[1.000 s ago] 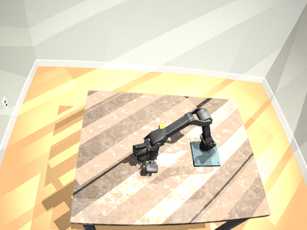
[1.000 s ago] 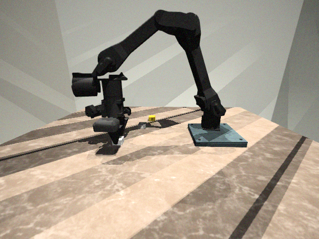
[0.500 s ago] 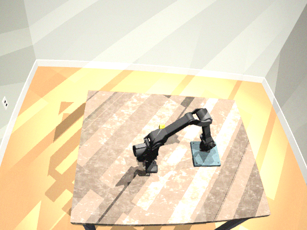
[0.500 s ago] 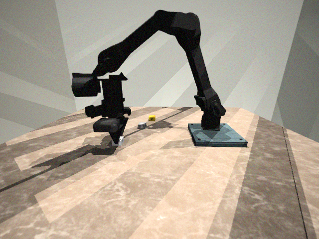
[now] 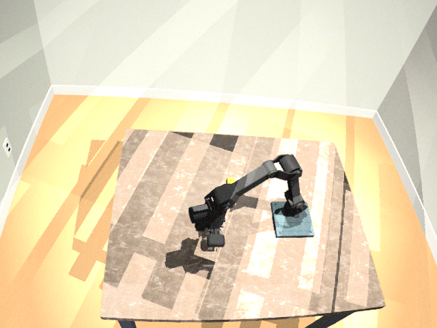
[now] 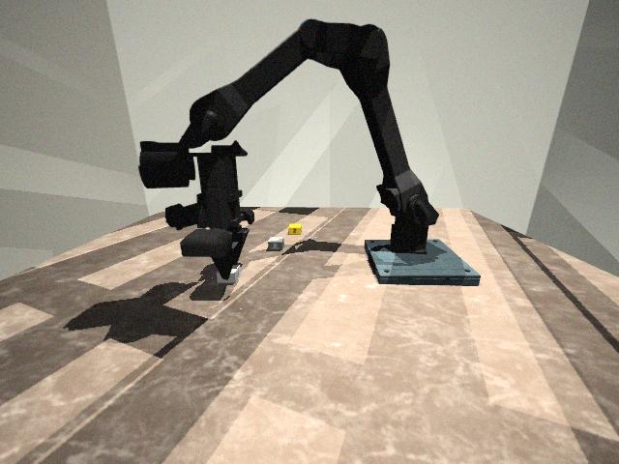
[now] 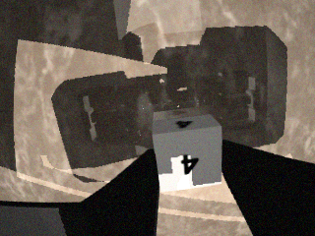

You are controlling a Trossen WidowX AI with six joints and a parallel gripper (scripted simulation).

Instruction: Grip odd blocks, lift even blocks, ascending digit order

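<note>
The grey block is 30 mm behind my gripper tip and 160 mm to the right of it. Round my gripper tip: white block printed 4 (right at my gripper tip); then yellow block (40 mm behind, 270 mm to the right).
</note>
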